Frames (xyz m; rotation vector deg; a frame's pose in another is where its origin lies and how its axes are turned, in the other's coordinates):
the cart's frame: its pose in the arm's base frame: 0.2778 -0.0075 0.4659 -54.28 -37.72 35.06
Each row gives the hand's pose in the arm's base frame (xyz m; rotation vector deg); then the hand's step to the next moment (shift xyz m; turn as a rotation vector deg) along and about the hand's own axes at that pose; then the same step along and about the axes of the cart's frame.
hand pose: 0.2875 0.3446 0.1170 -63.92 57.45 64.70
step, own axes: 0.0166 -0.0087 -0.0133 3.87 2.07 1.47
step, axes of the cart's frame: -0.0051 0.0081 -0.0209 -0.19 4.59 0.55
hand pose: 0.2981 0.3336 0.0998 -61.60 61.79 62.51
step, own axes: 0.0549 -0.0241 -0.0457 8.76 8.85 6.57
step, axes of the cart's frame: -0.0267 0.0274 -0.0650 -0.17 12.76 5.95
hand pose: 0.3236 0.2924 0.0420 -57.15 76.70 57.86
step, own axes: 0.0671 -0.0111 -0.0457 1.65 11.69 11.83
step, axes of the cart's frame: -0.0515 0.0380 -0.0511 4.95 9.37 12.92
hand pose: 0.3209 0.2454 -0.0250 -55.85 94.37 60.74
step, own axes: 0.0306 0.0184 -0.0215 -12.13 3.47 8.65
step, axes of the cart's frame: -0.0384 0.0156 0.0043 11.86 -4.76 8.41
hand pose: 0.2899 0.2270 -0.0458 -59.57 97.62 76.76
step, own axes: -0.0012 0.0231 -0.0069 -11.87 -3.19 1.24
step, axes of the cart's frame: -0.0133 -0.0079 0.0185 9.21 -8.22 -0.55
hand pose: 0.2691 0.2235 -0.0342 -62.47 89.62 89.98
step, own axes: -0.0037 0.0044 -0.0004 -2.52 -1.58 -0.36
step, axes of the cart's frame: -0.0005 -0.0043 0.0038 2.04 -1.84 -1.21
